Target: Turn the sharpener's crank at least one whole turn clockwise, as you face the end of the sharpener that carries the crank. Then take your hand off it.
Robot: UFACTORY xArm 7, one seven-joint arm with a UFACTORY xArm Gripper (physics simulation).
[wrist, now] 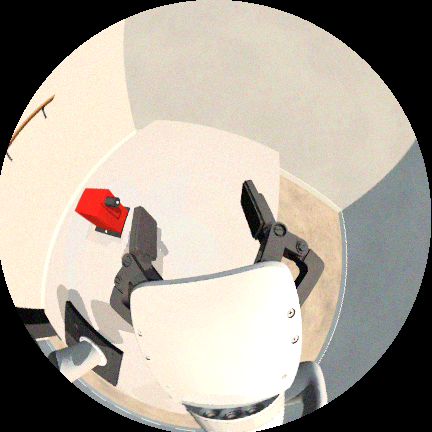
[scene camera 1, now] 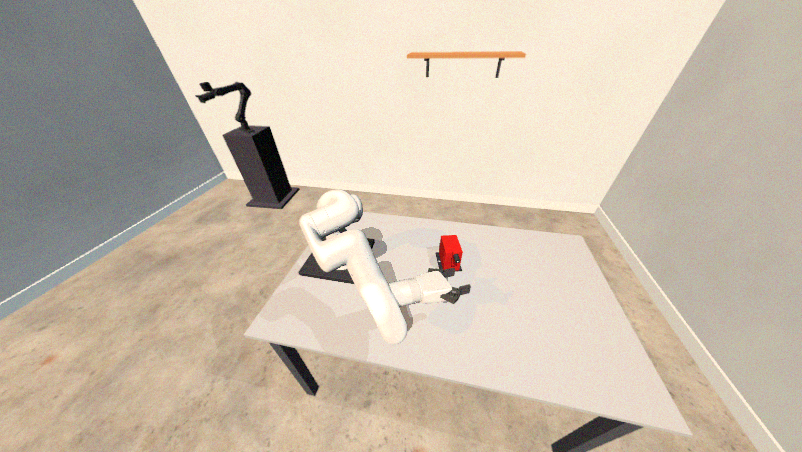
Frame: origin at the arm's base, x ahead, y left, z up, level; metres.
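Where they show: gripper, fingertip midpoint: (wrist: 192, 201) (scene camera 1: 461, 279).
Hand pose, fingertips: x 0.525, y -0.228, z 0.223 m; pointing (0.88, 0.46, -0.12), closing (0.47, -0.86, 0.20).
Each offset is from my fingertips to the centre of the thing. "spot": to the spot under its first point. Level surfaces: height alone.
The red sharpener @[spot: 0.026 m back, 0.273 m left, 0.118 m down] (scene camera 1: 449, 247) (wrist: 95, 206) stands upright on its dark base on the table @[0.246 m down] (scene camera 1: 561, 336) (wrist: 210, 155). Its dark crank knob @[0.004 m ahead, 0.203 m left, 0.111 m down] (scene camera 1: 456, 258) (wrist: 112, 201) is on the end that faces the front of the table in the scene view. My gripper (scene camera 1: 458, 280) (wrist: 192, 201) is open, with nothing between its fingers. It is in front of the sharpener in the scene view. In the wrist view the sharpener and its crank are to the left of the left finger, outside the gap between the fingers. Whether that finger touches the sharpener cannot be told.
My arm's black base plate (scene camera 1: 322, 270) (wrist: 111, 367) is at the left end of the table. An orange shelf (scene camera 1: 466, 55) (wrist: 33, 116) is on the back wall. A dark pedestal (scene camera 1: 252, 162) with a small black arm (scene camera 1: 243, 103) stands on the floor at the back left.
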